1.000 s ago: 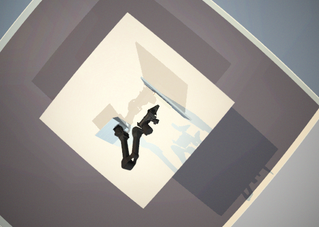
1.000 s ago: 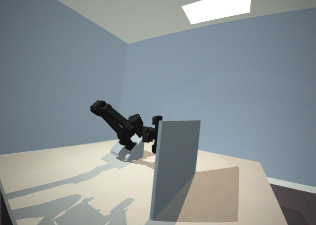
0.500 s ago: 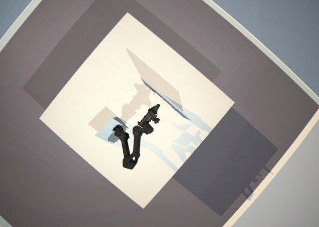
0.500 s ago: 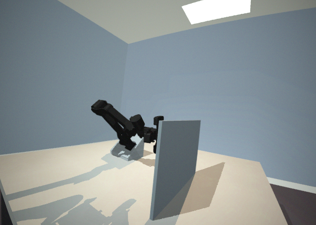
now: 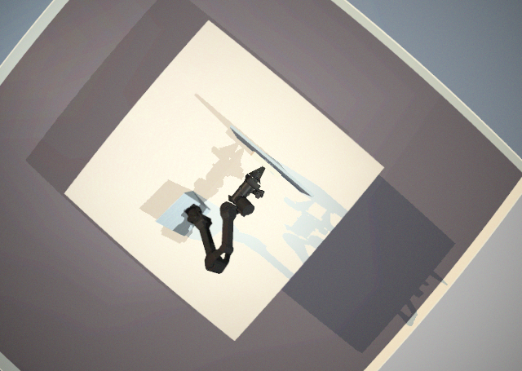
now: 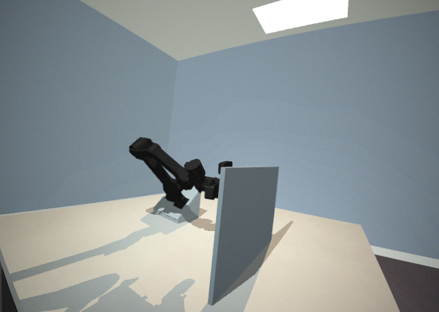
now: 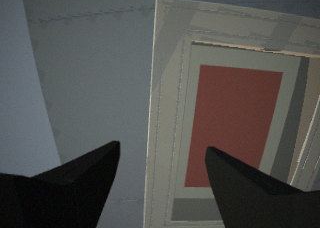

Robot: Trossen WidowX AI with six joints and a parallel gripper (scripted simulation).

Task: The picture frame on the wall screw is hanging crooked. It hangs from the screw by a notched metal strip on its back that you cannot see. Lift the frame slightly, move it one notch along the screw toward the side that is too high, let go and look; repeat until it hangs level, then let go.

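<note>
My gripper tip is 50 mm above the picture frame, 20 mm short of it and 10 mm to the right of it. From my gripper tip the other things lie so: grey-blue wall panel: 70 mm below, 30 mm ahead.
</note>
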